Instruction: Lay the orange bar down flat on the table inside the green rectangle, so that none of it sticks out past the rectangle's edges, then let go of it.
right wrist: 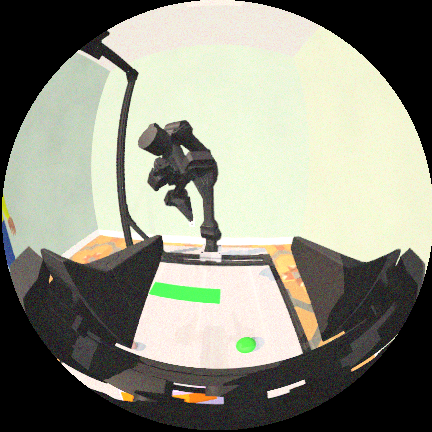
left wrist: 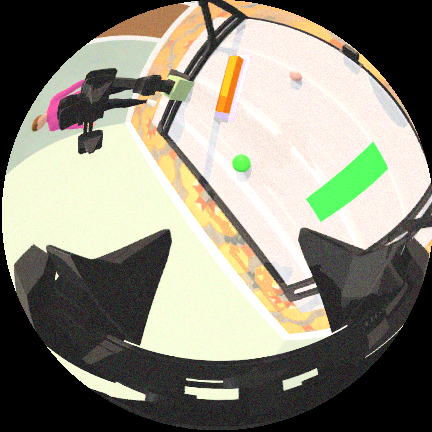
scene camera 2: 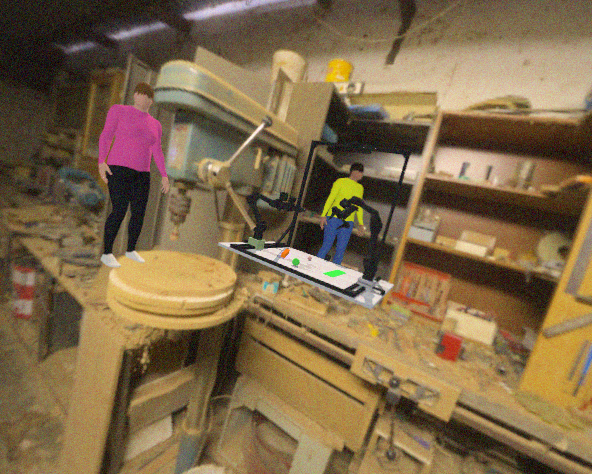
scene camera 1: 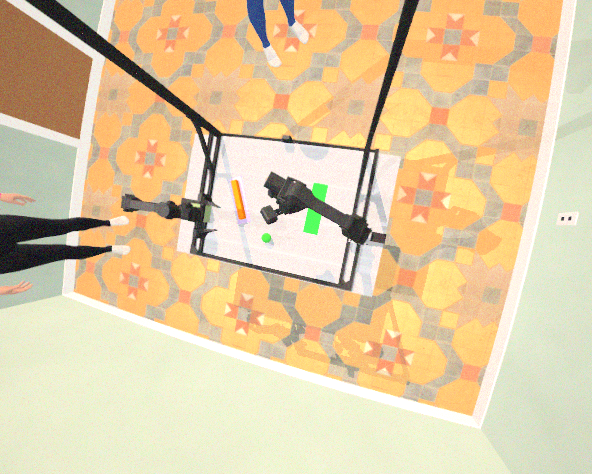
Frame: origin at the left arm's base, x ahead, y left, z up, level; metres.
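Where they show: left gripper, fingertip midpoint: (right wrist: 198, 213) (left wrist: 237, 235) (scene camera 2: 332, 224) (scene camera 1: 279, 217); right gripper, fingertip midpoint: (right wrist: 229, 243) (left wrist: 91, 128) (scene camera 2: 303, 209) (scene camera 1: 218, 219); left arm's base, origin of the base link: (right wrist: 210, 248) (scene camera 2: 367, 279); right arm's base, origin of the base link: (left wrist: 168, 86) (scene camera 2: 257, 238).
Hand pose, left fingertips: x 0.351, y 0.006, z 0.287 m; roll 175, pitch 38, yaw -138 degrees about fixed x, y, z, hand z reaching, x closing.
Things, the pixels of their top centre, and the offset from my left fingertips. "spot": a spot on its surface instead.
- orange bar, middle of its top: (right wrist: 165, 399) (left wrist: 226, 80) (scene camera 1: 237, 199) (scene camera 2: 285, 251) 0.361 m ahead, 0.047 m right, 0.317 m down
- green rectangle, surface spot: (left wrist: 347, 182) (right wrist: 185, 293) (scene camera 2: 334, 273) spot: 0.084 m back, 0.081 m right, 0.349 m down
- green ball, middle of its top: (right wrist: 247, 341) (left wrist: 235, 163) (scene camera 1: 264, 238) (scene camera 2: 296, 258) 0.142 m ahead, 0.131 m left, 0.296 m down
- small pink ball, middle of its top: (left wrist: 293, 72) (scene camera 2: 310, 256) 0.205 m ahead, 0.190 m right, 0.315 m down
The orange bar (scene camera 1: 238, 200) (scene camera 2: 285, 253) (left wrist: 230, 85) lies flat on the left part of the white table, outside the green rectangle; part of it shows low in the right wrist view (right wrist: 195, 398). The green rectangle (scene camera 1: 313, 220) (scene camera 2: 334, 273) (left wrist: 347, 182) (right wrist: 185, 293) lies on the table's right part, and the left arm hides a bit of it in scene camera 1. My left gripper (scene camera 1: 270, 201) (left wrist: 237, 235) is open and empty, raised above the table between the bar and the rectangle. My right gripper (scene camera 1: 217, 218) (right wrist: 229, 243) is open and empty, raised just left of the bar.
A green ball (scene camera 1: 266, 238) (scene camera 2: 296, 262) (left wrist: 241, 163) (right wrist: 245, 345) sits on the table between bar and rectangle, towards the lower edge in scene camera 1. A small pink ball (scene camera 2: 309, 258) (left wrist: 295, 76) lies right of the bar. Black frame rails border the table, with posts rising from them.
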